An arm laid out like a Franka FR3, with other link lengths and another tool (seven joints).
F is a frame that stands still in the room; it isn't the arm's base.
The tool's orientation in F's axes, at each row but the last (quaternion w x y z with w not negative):
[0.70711, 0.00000, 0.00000, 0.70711]
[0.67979, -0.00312, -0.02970, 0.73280]
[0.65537, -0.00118, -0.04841, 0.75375]
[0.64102, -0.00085, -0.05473, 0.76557]
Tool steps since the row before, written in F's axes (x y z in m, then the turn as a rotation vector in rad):
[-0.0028, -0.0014, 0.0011, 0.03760, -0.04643, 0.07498]
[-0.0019, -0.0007, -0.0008, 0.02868, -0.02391, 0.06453]
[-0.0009, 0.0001, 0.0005, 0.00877, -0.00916, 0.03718]
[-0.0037, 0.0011, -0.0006, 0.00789, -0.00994, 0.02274]
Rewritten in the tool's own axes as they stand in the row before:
[-0.0014, 0.0028, 0.0011, -0.04643, -0.03760, 0.07498]
[-0.0006, 0.0020, -0.0007, -0.02369, -0.02988, 0.06407]
[0.0003, 0.0008, 0.0005, -0.00799, -0.01019, 0.03709]
[0.0017, 0.0035, -0.0004, -0.00960, -0.00796, 0.02286]

